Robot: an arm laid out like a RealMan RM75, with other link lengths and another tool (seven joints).
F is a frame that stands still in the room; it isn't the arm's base.
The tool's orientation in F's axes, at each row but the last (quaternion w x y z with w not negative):
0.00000 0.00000 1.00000 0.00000
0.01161 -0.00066 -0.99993 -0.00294
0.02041 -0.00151 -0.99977 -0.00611
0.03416 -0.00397 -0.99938 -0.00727
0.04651 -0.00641 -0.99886 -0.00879
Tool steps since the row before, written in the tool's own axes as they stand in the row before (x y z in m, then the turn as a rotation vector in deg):
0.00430 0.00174 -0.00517 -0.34 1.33 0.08
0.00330 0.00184 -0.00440 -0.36 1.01 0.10
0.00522 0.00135 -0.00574 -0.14 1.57 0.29
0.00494 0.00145 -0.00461 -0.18 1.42 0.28
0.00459 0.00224 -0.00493 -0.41 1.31 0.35
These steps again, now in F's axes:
-0.00430 0.00174 0.00517 0.34 1.33 -0.08
-0.00319 0.00182 0.00449 0.36 1.01 -0.10
-0.00498 0.00129 0.00596 0.13 1.57 -0.28
-0.00460 0.00142 0.00496 0.17 1.42 -0.27
-0.00408 0.00220 0.00537 0.39 1.31 -0.36

